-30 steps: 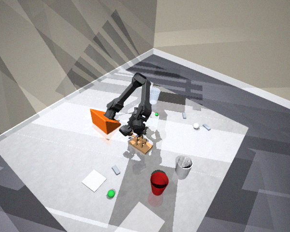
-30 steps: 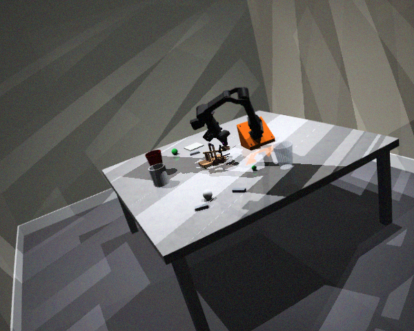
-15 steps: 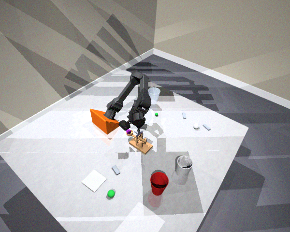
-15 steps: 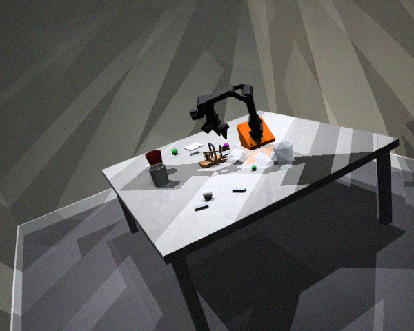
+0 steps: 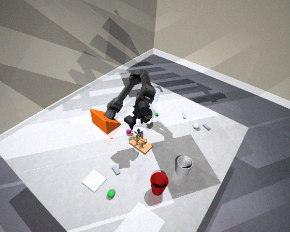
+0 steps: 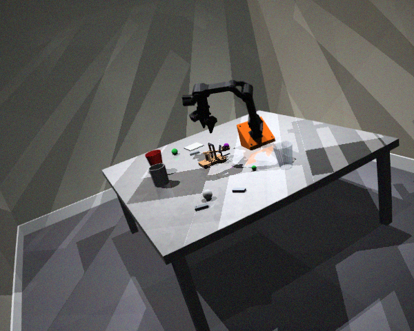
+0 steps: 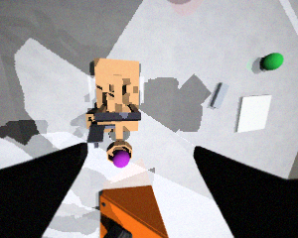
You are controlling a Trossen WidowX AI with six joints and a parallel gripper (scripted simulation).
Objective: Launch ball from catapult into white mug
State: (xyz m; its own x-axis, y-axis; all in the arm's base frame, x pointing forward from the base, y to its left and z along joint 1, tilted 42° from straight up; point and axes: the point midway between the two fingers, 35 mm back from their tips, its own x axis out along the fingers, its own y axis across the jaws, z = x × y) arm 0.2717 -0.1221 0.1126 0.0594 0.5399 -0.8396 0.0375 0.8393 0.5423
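Right now the purple ball is 80 mm behind my gripper tip, 20 mm to the left of it and 120 mm below it. The rest, counted from my gripper tip: red cup (300 mm ahead, 170 mm to the right, 150 mm below); white mug (340 mm ahead, 30 mm to the left, 150 mm below); catapult (10 mm behind, 40 mm to the left, 130 mm below).
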